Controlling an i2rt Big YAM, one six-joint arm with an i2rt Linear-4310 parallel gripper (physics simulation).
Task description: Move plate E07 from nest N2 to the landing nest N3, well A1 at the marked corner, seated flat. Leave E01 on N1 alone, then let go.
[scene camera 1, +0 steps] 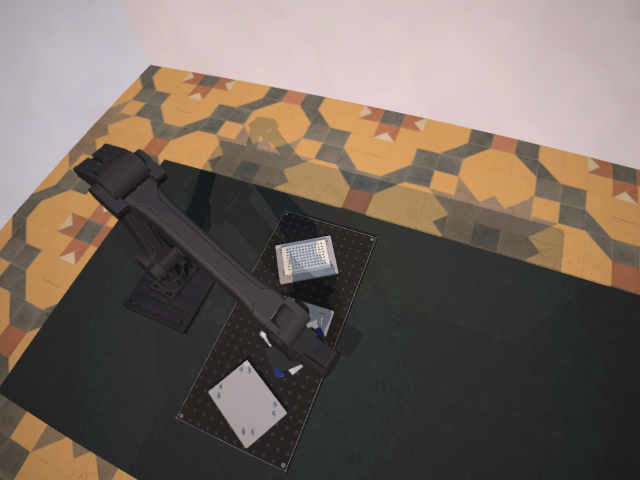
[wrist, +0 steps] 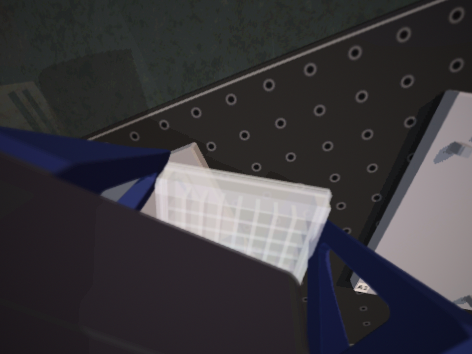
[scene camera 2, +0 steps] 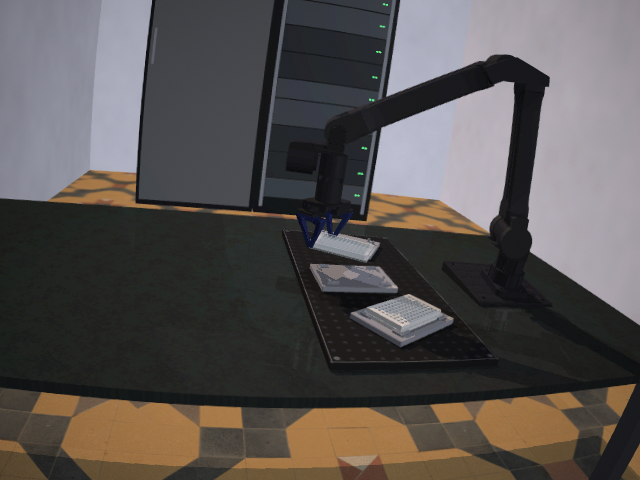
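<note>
My gripper (scene camera 1: 298,352) (scene camera 2: 321,238) (wrist: 244,195) is shut on plate E07 (scene camera 2: 346,246) (wrist: 240,215), a clear-white well plate, gripped between its blue fingers. It hangs above the breadboard between the middle nest N2 and landing nest N3. N2 (scene camera 1: 321,315) (scene camera 2: 354,279) (wrist: 192,154) is a grey block with no plate on it. N3 (scene camera 1: 247,403) (wrist: 425,215) is a pale block with small corner clips; its "A1" label (wrist: 362,287) shows at one corner. N3 is mostly hidden behind E07 in scene camera 2. E07's wells are partly covered by the gripper body in the wrist view.
Plate E01 (scene camera 1: 306,255) (scene camera 2: 405,311) sits on nest N1 (scene camera 1: 282,279) (scene camera 2: 400,339), at the other end of the perforated black breadboard (scene camera 1: 199,413) (scene camera 2: 336,351) (wrist: 300,120). The arm's base (scene camera 1: 165,310) (scene camera 2: 465,281) stands beside the breadboard.
</note>
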